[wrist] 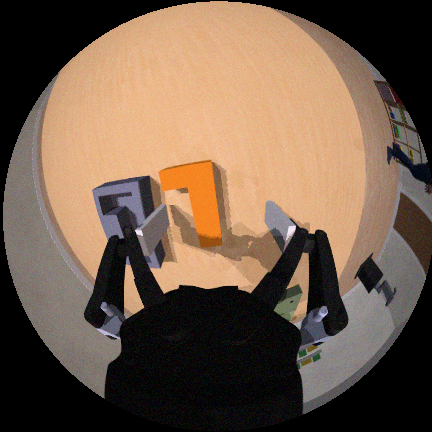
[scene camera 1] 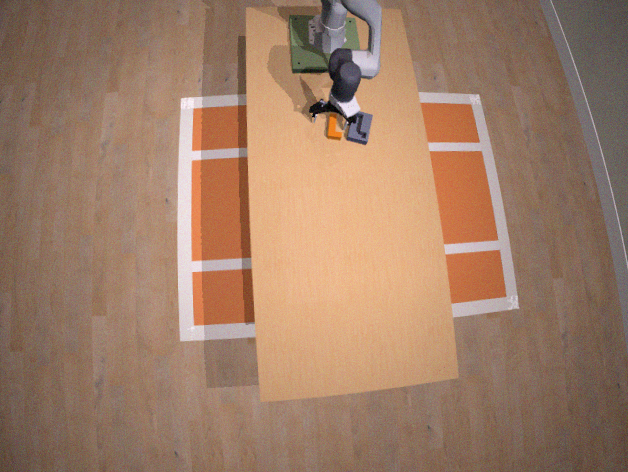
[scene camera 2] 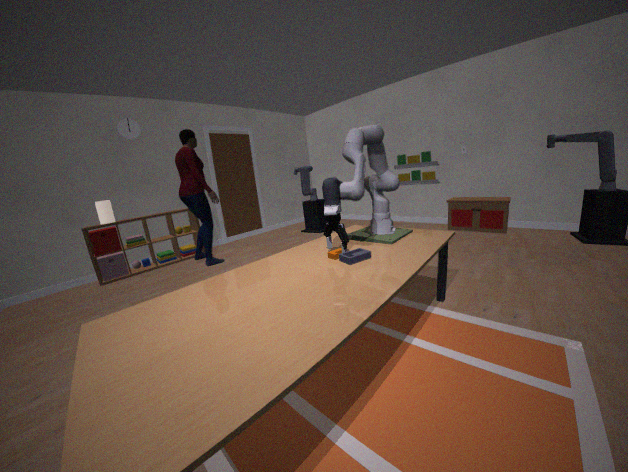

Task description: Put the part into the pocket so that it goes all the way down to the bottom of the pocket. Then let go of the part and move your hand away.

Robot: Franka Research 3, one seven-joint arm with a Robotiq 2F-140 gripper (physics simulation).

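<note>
The part, an orange L-shaped block (scene camera 1: 333,133) (scene camera 2: 333,254) (wrist: 204,202), lies flat on the table beside the pocket block, apart from it. The blue-grey block (scene camera 1: 366,126) (scene camera 2: 355,257) (wrist: 143,194) has an L-shaped pocket open at the top; the finger on that side hides some of it in the wrist view. My gripper (scene camera 1: 330,121) (scene camera 2: 337,248) (wrist: 215,212) is open wide and empty, low over the part. In the wrist view its fingers stand on either side of the part's long arm, with the left finger in front of the pocket block.
The long wooden table (scene camera 1: 350,228) (scene camera 2: 228,324) (wrist: 215,75) carries both blocks. The arm's green base plate (scene camera 1: 299,53) (scene camera 2: 388,238) (wrist: 289,304) lies behind them. A person in red (scene camera 2: 190,172) stands beyond the table near a low shelf unit.
</note>
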